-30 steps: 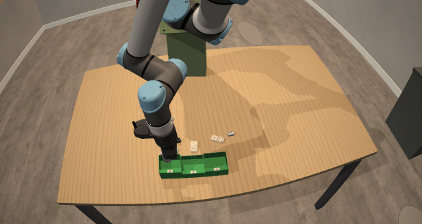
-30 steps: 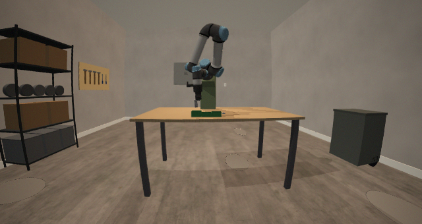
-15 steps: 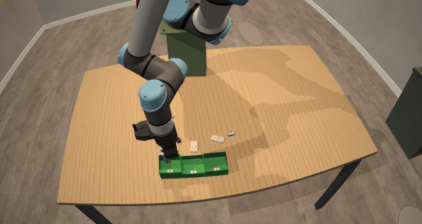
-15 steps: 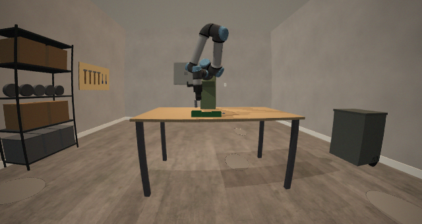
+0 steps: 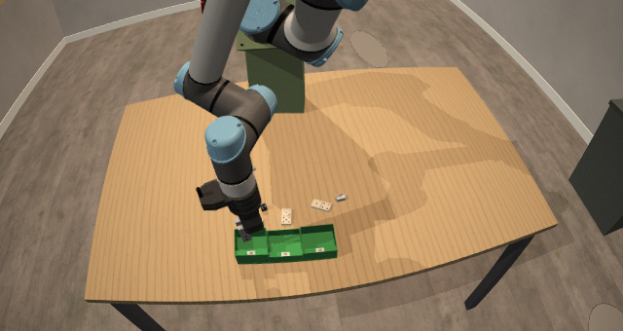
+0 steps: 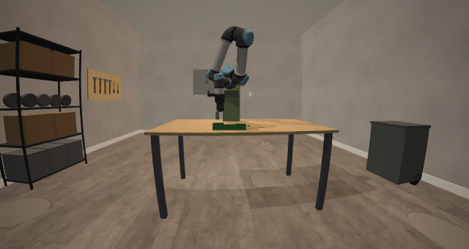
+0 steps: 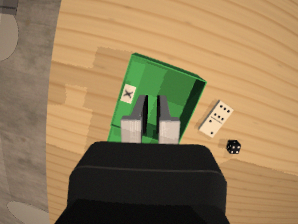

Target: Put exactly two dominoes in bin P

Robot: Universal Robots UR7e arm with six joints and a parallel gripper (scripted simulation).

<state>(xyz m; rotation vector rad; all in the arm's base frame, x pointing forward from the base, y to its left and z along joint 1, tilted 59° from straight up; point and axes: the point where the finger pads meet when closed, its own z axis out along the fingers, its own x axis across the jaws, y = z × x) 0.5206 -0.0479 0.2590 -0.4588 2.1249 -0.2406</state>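
The bin marked P lies 90 mm to the left of my hand, 70 mm below it and 10 mm behind it. From my hand the other things lie so: domino (190 mm to the left, 150 mm behind, 90 mm below); then grey piece (240 mm to the left, 170 mm behind, 80 mm below).
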